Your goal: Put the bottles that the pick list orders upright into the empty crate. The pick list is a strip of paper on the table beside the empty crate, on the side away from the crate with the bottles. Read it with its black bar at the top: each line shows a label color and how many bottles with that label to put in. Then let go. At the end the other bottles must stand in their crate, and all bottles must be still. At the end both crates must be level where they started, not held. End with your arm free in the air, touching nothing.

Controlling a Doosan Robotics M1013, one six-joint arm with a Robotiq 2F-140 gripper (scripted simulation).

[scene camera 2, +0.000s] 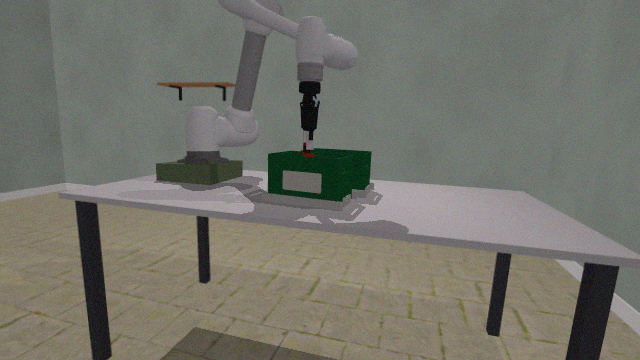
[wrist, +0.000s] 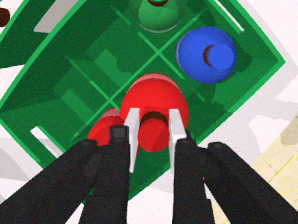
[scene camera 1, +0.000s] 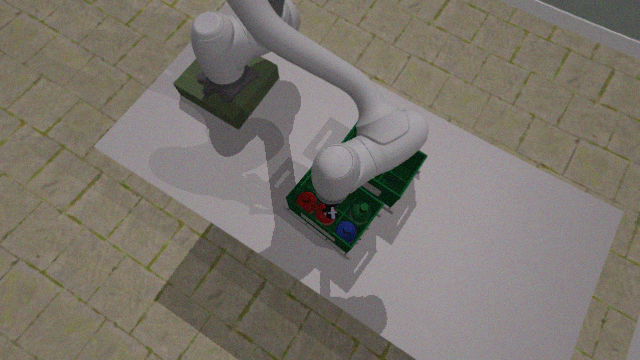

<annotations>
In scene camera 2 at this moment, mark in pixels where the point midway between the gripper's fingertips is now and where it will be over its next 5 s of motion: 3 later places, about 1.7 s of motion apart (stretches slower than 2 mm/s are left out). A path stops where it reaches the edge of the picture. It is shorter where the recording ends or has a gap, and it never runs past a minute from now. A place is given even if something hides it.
The gripper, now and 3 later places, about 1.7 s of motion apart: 308, 149; 308, 128; 311, 115; 322, 116
</annotations>
